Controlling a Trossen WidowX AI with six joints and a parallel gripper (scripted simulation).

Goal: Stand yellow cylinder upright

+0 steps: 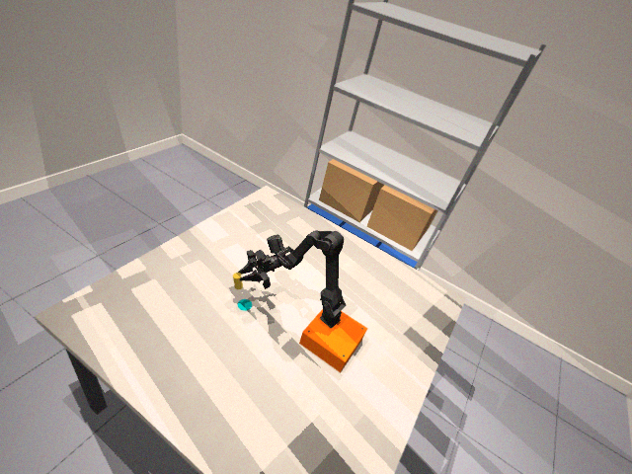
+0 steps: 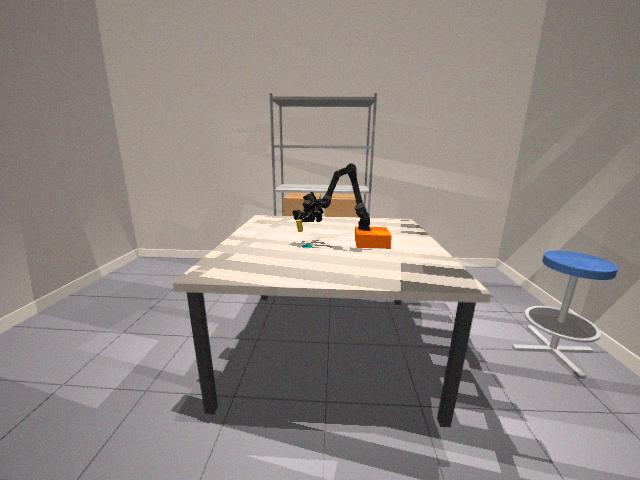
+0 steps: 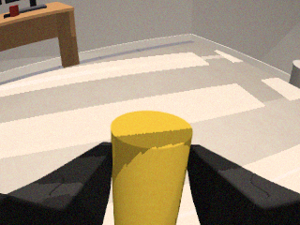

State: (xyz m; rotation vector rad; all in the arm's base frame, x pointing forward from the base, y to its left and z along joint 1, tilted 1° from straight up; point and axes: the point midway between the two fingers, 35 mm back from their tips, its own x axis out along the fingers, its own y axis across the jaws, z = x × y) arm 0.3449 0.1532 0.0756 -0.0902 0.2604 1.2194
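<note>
The cyan circle lies 4 cm behind my gripper tip, 1 cm to the right of it and 15 cm below it. Also, from my gripper tip: yellow tall cylinder (2 cm below).
</note>
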